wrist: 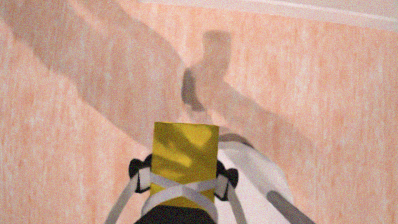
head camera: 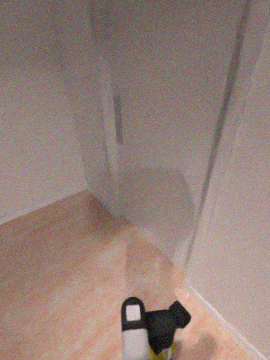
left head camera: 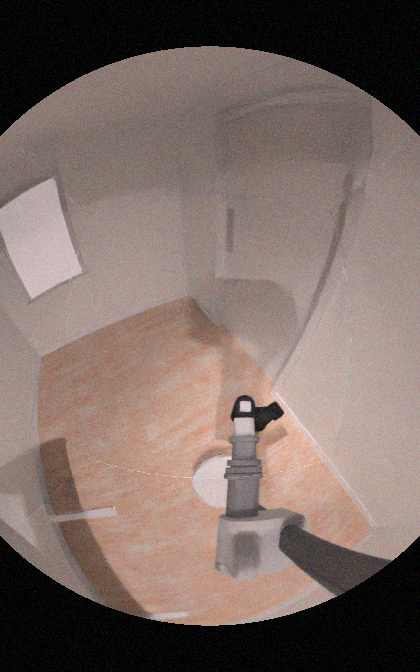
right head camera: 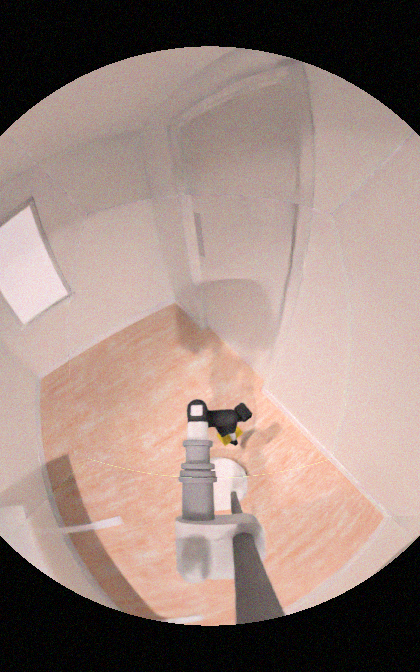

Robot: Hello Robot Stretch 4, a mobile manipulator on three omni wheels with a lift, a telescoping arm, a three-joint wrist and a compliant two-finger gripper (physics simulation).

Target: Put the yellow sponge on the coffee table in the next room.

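Frame: origin at the robot's base, x ahead, y left, z up, level; centimetres.
Where they show: gripper, fingertip midpoint: [wrist: 184,169] [head camera: 159,353].
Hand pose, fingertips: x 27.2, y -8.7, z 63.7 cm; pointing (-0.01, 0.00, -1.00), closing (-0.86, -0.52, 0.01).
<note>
After its pixels a point has its place.
The yellow sponge [wrist: 185,150] @[z 68.3, x 28.8, y -11.1 cm] is held upright between the two fingertips of my gripper [wrist: 184,169] @[z 63.7, x 27.2, y -8.7 cm] in the wrist view, one black pad on each side. Small yellow parts of the sponge [head camera: 156,355] @[z 68.3, x 25.8, y -7.1 cm] [right head camera: 224,439] show below the black wrist in the head view and the right head view. The gripper is shut on the sponge and holds it above the wood floor. The coffee table does not show in these views.
A closed-looking grey door [head camera: 160,125] @[z 118.6, x 122.6, y -25.4 cm] [left head camera: 280,235] [right head camera: 245,240] with a dark handle stands ahead. A wall [head camera: 240,200] @[z 99.8, x 67.4, y -51.9 cm] with a white baseboard runs along the right. A bright window [left head camera: 42,240] [right head camera: 30,265] is at the left. My white round base [wrist: 255,180] @[z 18.7, x 0.4, y -10.9 cm] is beside the sponge.
</note>
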